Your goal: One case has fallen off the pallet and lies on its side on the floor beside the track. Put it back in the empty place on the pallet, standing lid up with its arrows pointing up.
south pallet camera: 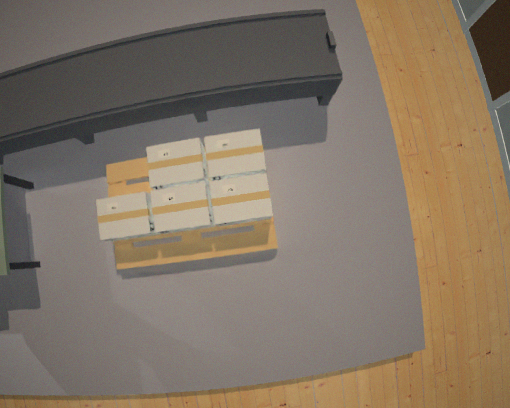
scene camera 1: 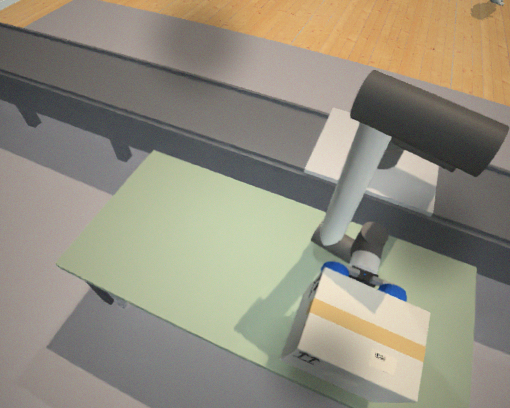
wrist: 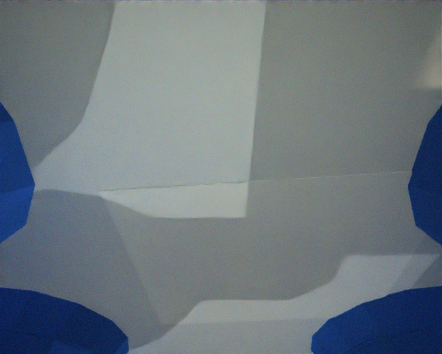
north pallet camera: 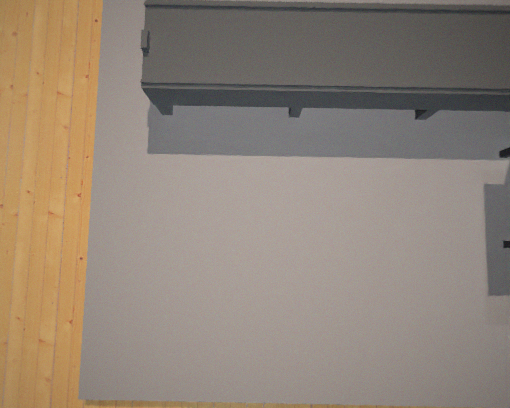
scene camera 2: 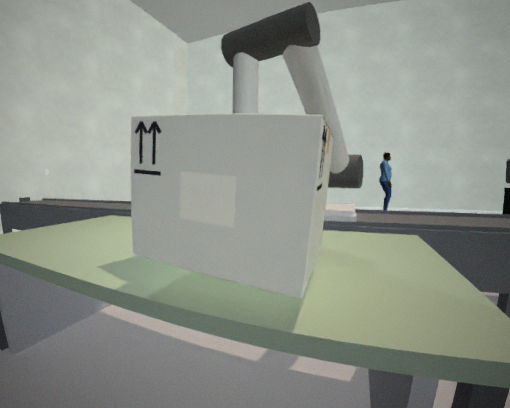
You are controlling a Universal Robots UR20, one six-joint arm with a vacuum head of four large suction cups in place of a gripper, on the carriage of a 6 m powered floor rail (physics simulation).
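Places are measured from the arm's base along level axes (x back, y right, z up), in metres.
Where they show: hand, tool point: [wrist: 221, 231].
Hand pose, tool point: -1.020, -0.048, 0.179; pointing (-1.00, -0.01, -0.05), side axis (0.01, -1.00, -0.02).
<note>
Each offset is from my tool point to the top centre of the thing, as dx, dy, dz. "spot": to the spot under its first point. Level surfaces: height alone.
The case [scene camera 1: 360, 345] [scene camera 2: 270, 190] is upright over the green table @[dz -0.219] [scene camera 1: 200, 240] [scene camera 2: 400, 280], its taped lid on top and its black arrows pointing up. Its underside is close to the table top; I cannot tell whether it touches. My suction head [scene camera 1: 364, 276] [wrist: 220, 250] is shut on one upright side face of the case, with blue cups against it; in scene camera 2 the case hides the head. In the south pallet view the pallet [south pallet camera: 127, 168] carries several cases @[+0.021, -1.904, -0.314] [south pallet camera: 180, 207], lids up, with its empty place at the back left corner.
The rail track [scene camera 1: 175, 105] [north pallet camera: 325, 50] [south pallet camera: 175, 65] runs behind the table and the pallet. The white carriage [scene camera 1: 325, 150] stands on the track behind the table. A person [scene camera 2: 386, 175] is in the background. Dark table legs @[spot: -0.219, -0.423, -0.657] [south pallet camera: 25, 265] show left of the pallet.
</note>
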